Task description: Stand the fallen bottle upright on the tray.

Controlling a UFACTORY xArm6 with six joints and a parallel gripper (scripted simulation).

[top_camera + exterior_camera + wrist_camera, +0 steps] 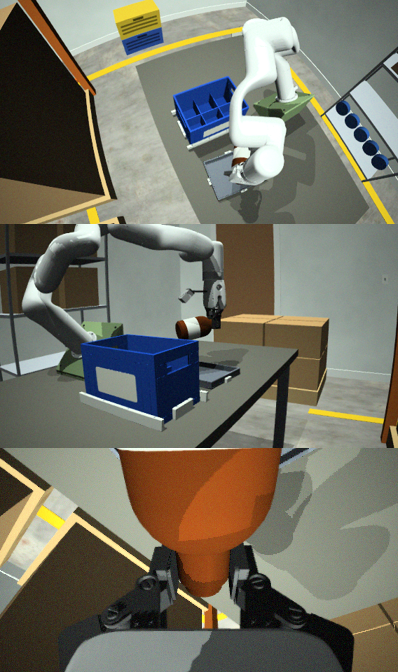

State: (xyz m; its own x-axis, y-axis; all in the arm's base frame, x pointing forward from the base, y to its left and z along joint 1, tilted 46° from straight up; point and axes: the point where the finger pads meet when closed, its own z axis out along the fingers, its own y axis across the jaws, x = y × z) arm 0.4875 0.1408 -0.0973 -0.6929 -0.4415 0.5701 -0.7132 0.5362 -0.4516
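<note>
Now: hand 4 cm to the left of the brown bottle, 4 cm past it and 1 cm above it. The rest, counted from my hand: grey tray 18 cm below, 5 cm behind, 3 cm to the right; then blue crate 33 cm to the right, 11 cm below, 10 cm behind.
</note>
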